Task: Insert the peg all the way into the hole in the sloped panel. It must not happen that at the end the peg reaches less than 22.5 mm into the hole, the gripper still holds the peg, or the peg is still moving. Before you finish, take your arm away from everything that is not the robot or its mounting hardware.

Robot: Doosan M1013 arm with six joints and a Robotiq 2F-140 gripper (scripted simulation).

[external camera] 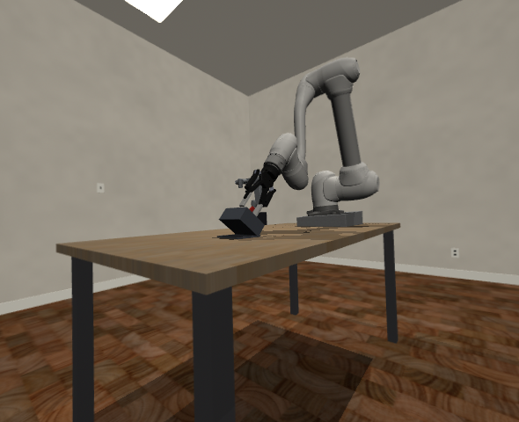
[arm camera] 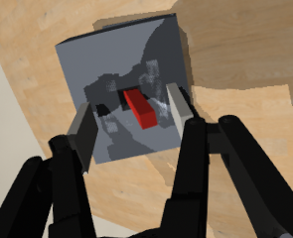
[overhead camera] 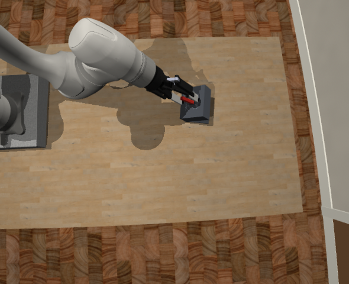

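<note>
The red peg is 30 mm below my hand and 20 mm ahead of it.
</note>
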